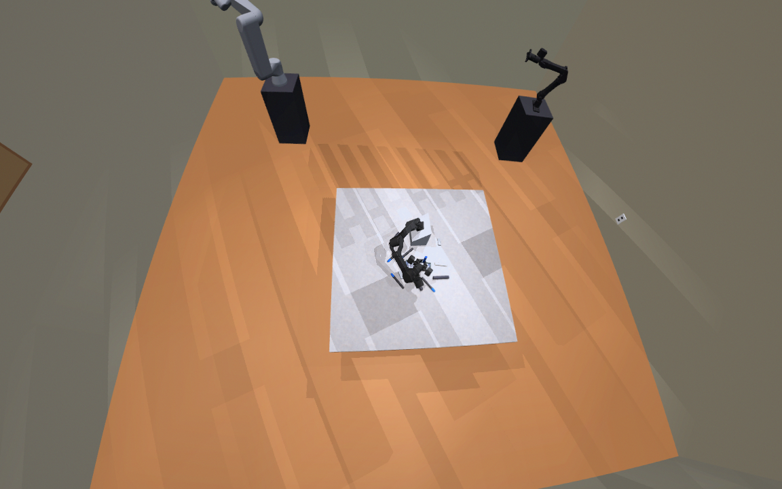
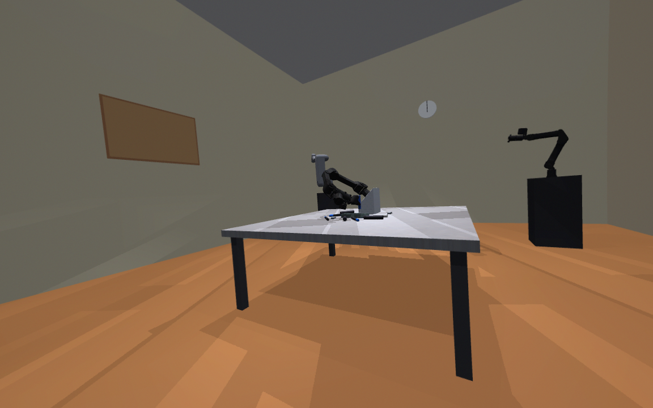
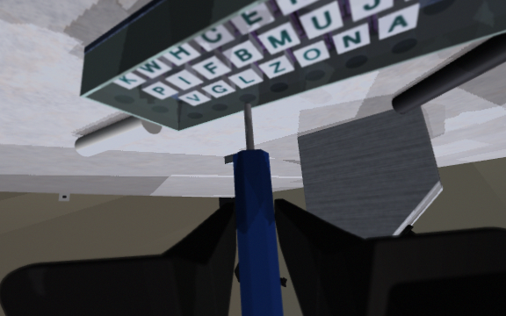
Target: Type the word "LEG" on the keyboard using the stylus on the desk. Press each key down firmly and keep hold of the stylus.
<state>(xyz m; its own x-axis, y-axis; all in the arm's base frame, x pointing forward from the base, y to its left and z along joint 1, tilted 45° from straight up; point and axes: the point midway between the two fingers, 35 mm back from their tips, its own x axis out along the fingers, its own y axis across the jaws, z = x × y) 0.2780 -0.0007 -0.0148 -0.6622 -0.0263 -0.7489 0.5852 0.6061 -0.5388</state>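
My gripper tip is now 140 mm to the right of the white cylinder and 70 mm above it. From my gripper tip the other things lie so: stylus (10 mm below); stylus tip (50 mm below).
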